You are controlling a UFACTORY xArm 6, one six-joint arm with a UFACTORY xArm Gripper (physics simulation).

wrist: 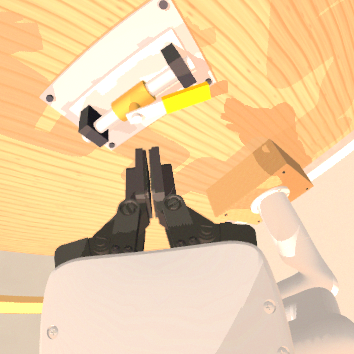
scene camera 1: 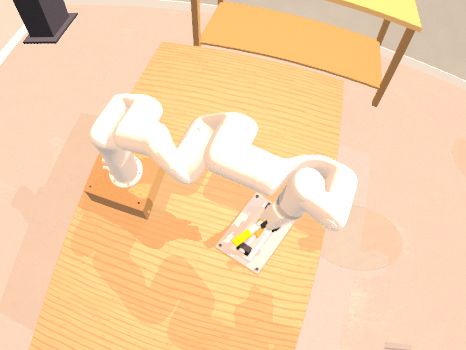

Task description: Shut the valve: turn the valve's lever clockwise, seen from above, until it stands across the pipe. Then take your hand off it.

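The valve's lever has a yellow grip and a white shank. It lies at a shallow angle to the white pipe, not across it. Its pivot is on the orange valve body. Black clamps hold the pipe on a pale plate. My gripper is shut and empty. In the wrist view its fingertips show below the pivot, with a visible gap to the lever. In the scene view they overlap the shank's pivot end; their exact height is unclear.
The plate lies on a wooden table. The arm's wooden base block stands at the table's left side in the scene view. A wooden shelf table stands behind, and a dark box-shaped object is at the far left.
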